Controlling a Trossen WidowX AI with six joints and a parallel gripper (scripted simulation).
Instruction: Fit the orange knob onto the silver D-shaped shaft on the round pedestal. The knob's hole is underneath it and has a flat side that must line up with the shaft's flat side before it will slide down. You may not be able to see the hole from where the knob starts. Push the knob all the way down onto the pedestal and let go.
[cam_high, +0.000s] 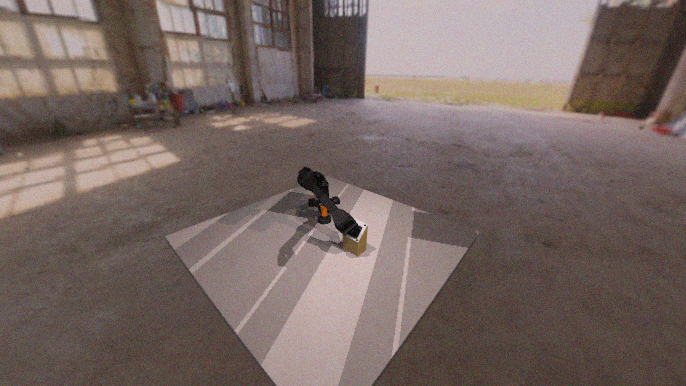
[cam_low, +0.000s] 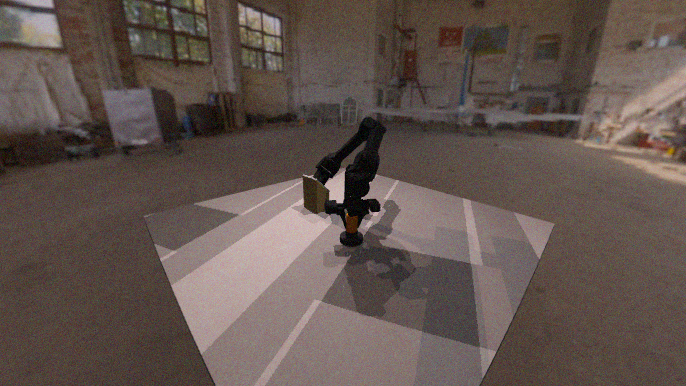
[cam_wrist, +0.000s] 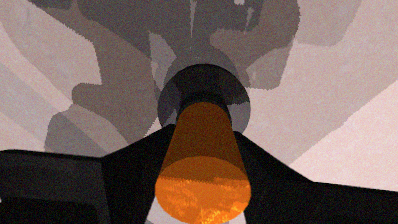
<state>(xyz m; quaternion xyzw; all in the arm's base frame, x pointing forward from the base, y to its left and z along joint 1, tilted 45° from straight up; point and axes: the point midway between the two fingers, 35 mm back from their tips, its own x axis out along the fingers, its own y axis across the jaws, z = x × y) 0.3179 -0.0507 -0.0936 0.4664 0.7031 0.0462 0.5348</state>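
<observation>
Now: the orange knob 30 mm above my gripper tip. The rest, counted from my gripper tip: dark round pedestal (20 mm below).
</observation>
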